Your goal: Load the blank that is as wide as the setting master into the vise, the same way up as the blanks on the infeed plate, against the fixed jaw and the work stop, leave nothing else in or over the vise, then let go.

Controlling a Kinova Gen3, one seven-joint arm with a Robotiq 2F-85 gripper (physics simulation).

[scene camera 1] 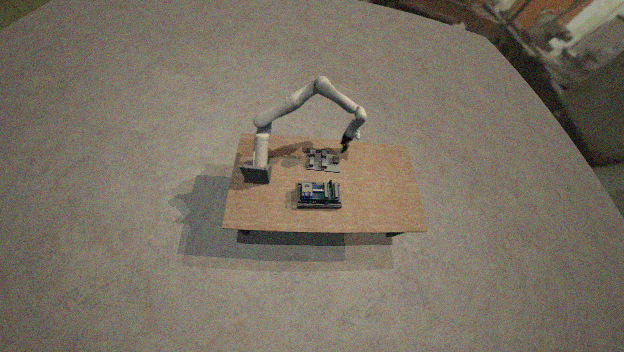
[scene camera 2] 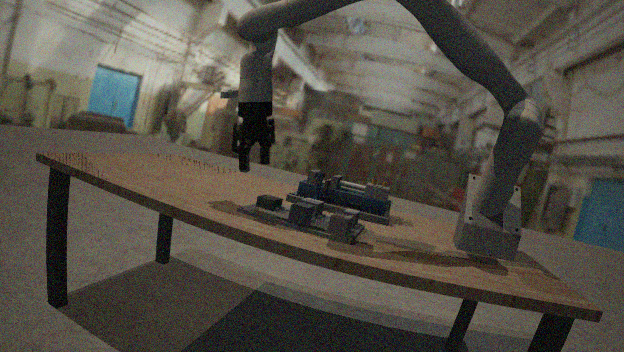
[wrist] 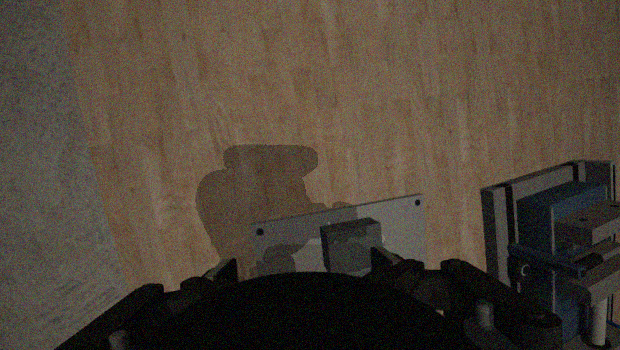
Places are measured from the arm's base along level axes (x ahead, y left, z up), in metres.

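Where they show: gripper, fingertip midpoint: [scene camera 1: 341, 148] [scene camera 2: 255, 167] [wrist: 304, 268]; arm's base, link origin: [scene camera 1: 260, 165] [scene camera 2: 487, 202].
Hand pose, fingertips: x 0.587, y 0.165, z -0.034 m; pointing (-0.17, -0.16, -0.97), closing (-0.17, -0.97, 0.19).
Note:
Each offset is from my fingertips to the centre of the thing. Level surfaces: height alone.
My gripper [scene camera 1: 344, 148] [scene camera 2: 254, 165] [wrist: 304, 268] is open and empty, high above the table beside the infeed plate @(dz -0.094, dx -0.125, dy -0.047 m) [scene camera 1: 330, 170] [wrist: 402, 220]. Several grey blanks stand on that plate. The end blank @(dz -0.078, dx -0.033, dy -0.058 m) [scene camera 1: 336, 160] [scene camera 2: 269, 202] [wrist: 352, 246] is nearest the gripper; in the wrist view it shows between the fingertips, nearer the right one. A middle blank @(dz -0.072, dx -0.122, dy -0.003 m) [scene camera 2: 302, 213] and a far-end blank @(dz -0.072, dx -0.210, dy +0.009 m) [scene camera 2: 343, 226] show in scene camera 2. The vise @(dz -0.049, dx -0.184, dy -0.335 m) [scene camera 1: 318, 193] [scene camera 2: 370, 204] [wrist: 535, 215] is blue with grey jaws and pale rods. I cannot tell the setting master, the work stop or blank widths apart.
The wooden table @(dz -0.098 m) [scene camera 1: 380, 200] [scene camera 2: 150, 185] [wrist: 400, 100] bears the plate and vise, which stand apart. The arm's base [scene camera 1: 256, 173] [scene camera 2: 487, 240] is at one end. The vise has upright parts. In the wrist view the table's edge is at the left, and a shadow falls on table and plate.

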